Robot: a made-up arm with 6 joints. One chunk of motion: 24 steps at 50 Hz.
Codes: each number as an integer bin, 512 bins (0 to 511) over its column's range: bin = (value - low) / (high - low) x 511, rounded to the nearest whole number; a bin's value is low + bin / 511 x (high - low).
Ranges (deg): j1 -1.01..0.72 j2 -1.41..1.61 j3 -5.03..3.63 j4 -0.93..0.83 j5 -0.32..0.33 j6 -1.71..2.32
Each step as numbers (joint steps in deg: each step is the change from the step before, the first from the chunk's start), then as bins.
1 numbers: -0.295 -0.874 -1.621 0.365 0.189 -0.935
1 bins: 211 91 201 376 400 98
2 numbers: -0.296 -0.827 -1.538 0.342 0.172 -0.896
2 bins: 211 99 206 369 387 103
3 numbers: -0.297 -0.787 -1.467 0.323 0.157 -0.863
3 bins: 211 105 210 364 375 107
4 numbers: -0.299 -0.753 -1.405 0.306 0.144 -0.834
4 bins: 210 111 214 359 365 111
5 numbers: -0.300 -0.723 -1.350 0.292 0.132 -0.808
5 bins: 210 116 217 355 355 114
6 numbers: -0.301 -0.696 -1.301 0.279 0.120 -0.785
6 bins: 209 121 220 351 346 117
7 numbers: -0.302 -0.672 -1.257 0.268 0.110 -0.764
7 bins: 209 125 223 348 338 120
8 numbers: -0.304 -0.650 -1.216 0.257 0.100 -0.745
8 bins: 209 129 225 345 330 122
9 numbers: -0.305 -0.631 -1.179 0.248 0.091 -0.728
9 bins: 208 132 227 342 323 125
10 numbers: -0.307 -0.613 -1.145 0.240 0.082 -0.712
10 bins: 208 135 229 340 316 127
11 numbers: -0.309 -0.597 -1.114 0.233 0.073 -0.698
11 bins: 207 138 231 338 309 128
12 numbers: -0.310 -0.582 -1.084 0.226 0.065 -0.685
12 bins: 207 140 233 336 303 130
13 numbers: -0.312 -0.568 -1.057 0.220 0.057 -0.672
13 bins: 206 142 234 334 296 132
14 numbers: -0.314 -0.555 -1.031 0.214 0.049 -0.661
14 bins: 206 145 236 332 290 133
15 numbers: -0.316 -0.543 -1.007 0.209 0.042 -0.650
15 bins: 205 147 237 331 285 134
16 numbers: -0.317 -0.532 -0.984 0.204 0.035 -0.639
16 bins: 205 149 239 329 279 136
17 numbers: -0.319 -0.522 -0.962 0.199 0.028 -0.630
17 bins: 204 150 240 328 274 137
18 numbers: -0.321 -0.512 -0.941 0.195 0.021 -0.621
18 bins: 204 152 241 327 268 138
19 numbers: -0.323 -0.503 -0.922 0.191 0.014 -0.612
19 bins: 203 153 242 325 263 139
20 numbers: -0.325 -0.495 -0.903 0.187 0.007 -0.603
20 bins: 202 155 244 324 257 140
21 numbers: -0.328 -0.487 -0.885 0.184 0.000 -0.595
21 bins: 201 156 245 323 252 141
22 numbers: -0.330 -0.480 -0.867 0.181 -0.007 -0.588
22 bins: 201 157 246 323 246 142
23 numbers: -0.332 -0.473 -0.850 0.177 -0.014 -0.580
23 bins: 200 159 247 321 241 143
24 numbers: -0.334 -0.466 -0.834 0.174 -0.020 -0.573
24 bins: 200 160 248 321 236 144
